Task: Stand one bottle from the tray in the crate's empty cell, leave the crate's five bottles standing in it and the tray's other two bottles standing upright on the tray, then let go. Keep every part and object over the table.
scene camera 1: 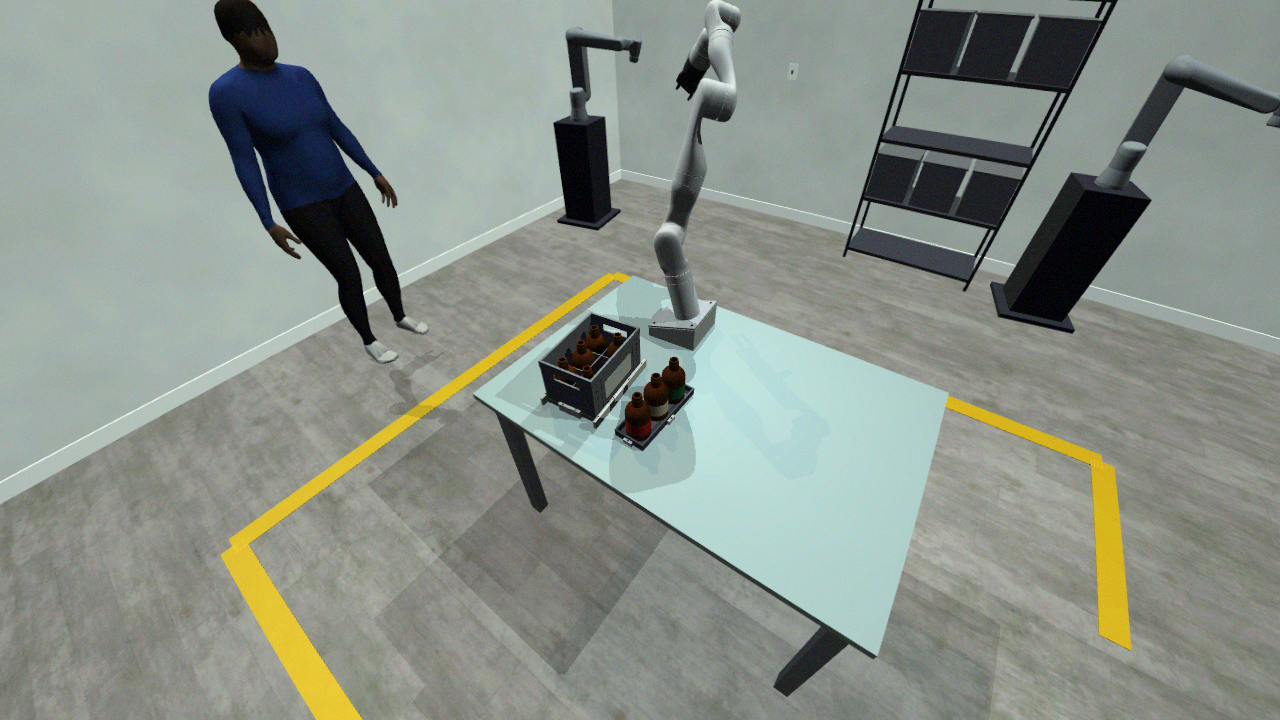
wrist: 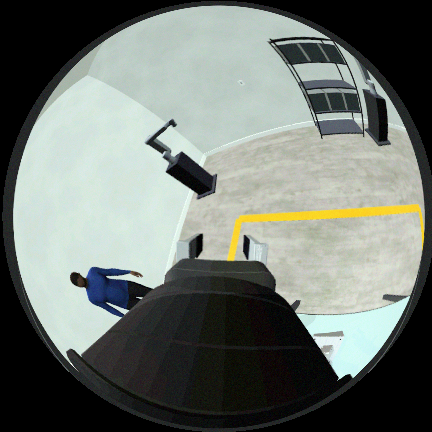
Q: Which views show the green-label bottle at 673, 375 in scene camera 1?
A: Scene camera 1 only.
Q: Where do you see a brown bottle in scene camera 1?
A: At 637, 412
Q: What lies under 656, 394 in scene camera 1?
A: A cream-label bottle.
